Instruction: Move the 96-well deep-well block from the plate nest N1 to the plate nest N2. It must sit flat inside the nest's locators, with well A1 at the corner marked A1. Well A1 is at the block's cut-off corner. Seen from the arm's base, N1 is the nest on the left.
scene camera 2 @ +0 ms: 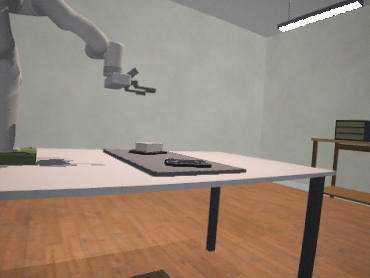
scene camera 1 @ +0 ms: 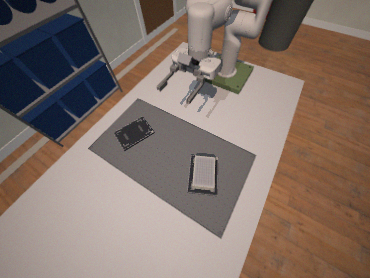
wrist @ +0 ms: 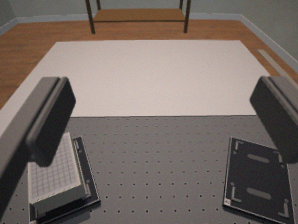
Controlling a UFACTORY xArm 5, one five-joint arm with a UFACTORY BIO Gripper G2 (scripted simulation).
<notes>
In view: a white 96-well deep-well block (scene camera 1: 204, 167).
The white 96-well deep-well block is seen too in the wrist view (wrist: 62, 182).
</notes>
